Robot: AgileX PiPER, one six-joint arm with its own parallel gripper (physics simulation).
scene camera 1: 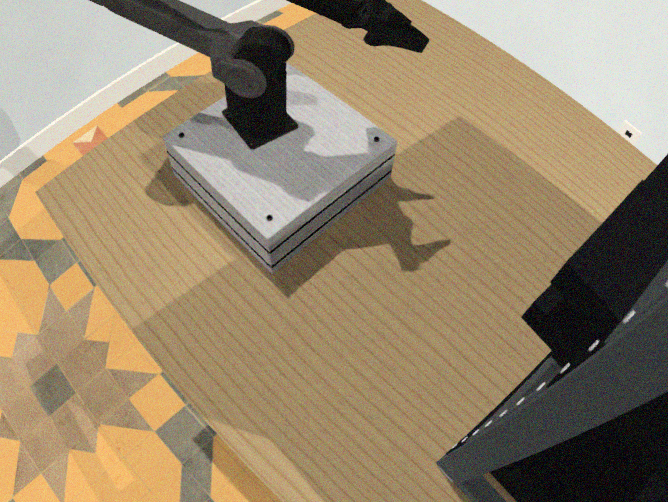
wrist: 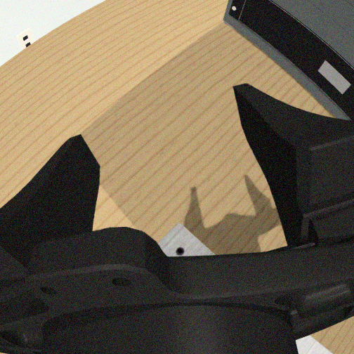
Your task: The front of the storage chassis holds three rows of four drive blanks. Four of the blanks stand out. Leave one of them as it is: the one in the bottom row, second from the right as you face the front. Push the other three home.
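The storage chassis is a dark grey box, cut off at the right of the scene view and at the upper right of the wrist view. In the wrist view part of a black face shows, with a pale rectangle on it. The rows of drive blanks cannot be made out in either view, so which blanks stand out cannot be told. My gripper is open, with its two black fingers wide apart and nothing between them. It hangs above the table, apart from the chassis.
The arm's pale metal base plate sits on the wooden table. A black block shows beside the chassis at the right. A wall socket is beyond the table.
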